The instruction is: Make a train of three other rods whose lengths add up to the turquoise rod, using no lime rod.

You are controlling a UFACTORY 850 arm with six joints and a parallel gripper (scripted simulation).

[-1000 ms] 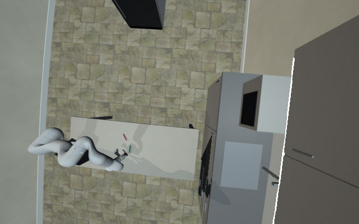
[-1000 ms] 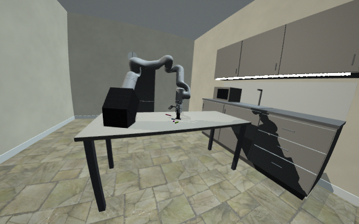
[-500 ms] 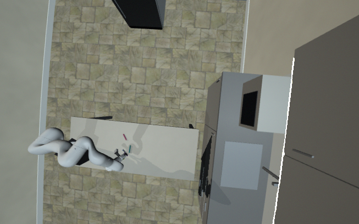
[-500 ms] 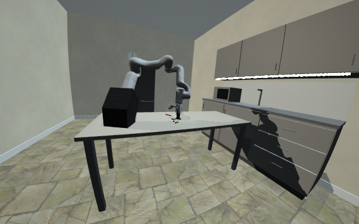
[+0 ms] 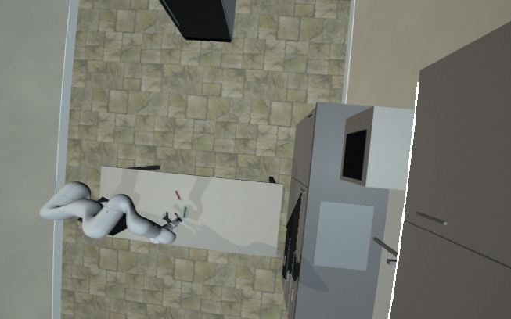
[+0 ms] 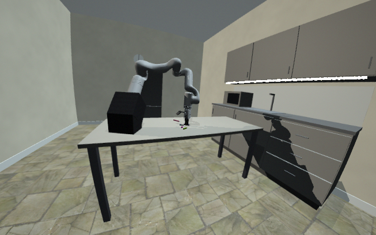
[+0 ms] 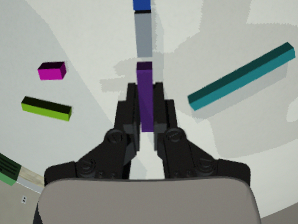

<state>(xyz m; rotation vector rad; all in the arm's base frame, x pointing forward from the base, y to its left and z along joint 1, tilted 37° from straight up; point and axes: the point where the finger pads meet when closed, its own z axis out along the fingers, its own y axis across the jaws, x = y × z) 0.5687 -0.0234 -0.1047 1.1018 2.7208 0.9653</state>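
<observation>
My gripper is now 40 mm past the grey rod, 30 mm to the right of it and 30 mm above it. The rest, counted from my hand: magenta rod: 60 mm behind, 40 mm to the right, 30 mm below; small blue rod: 50 mm behind, 40 mm to the left, 30 mm below; purple rod: 20 mm below.
</observation>
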